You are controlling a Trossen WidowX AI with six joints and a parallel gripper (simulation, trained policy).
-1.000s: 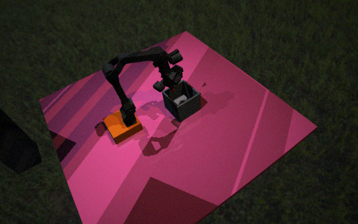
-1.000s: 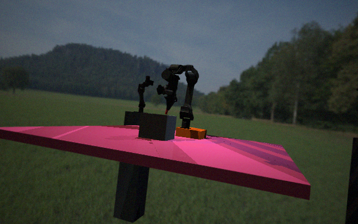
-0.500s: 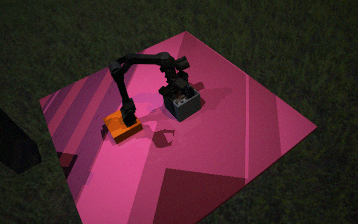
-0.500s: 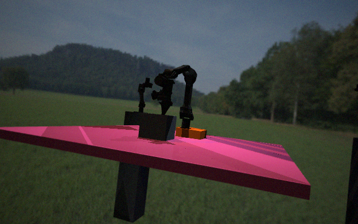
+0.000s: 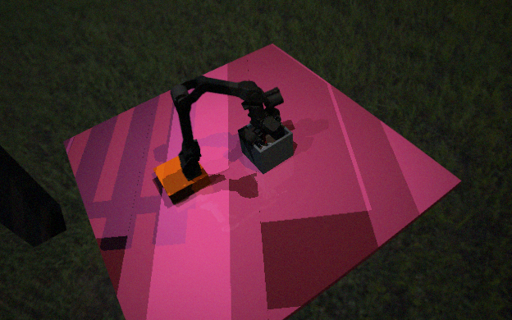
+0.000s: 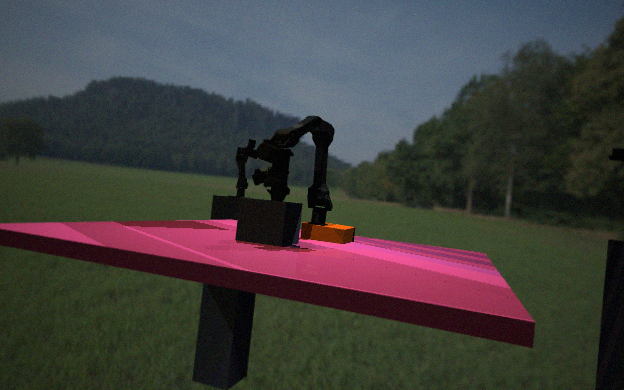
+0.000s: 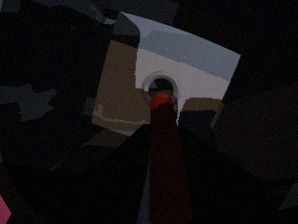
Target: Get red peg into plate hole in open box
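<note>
Now: the red peg 1 cm above my gripper tip. From my gripper tip the other things lie so: plate (5 cm below, 1 cm to the right, 1 cm ahead).
</note>
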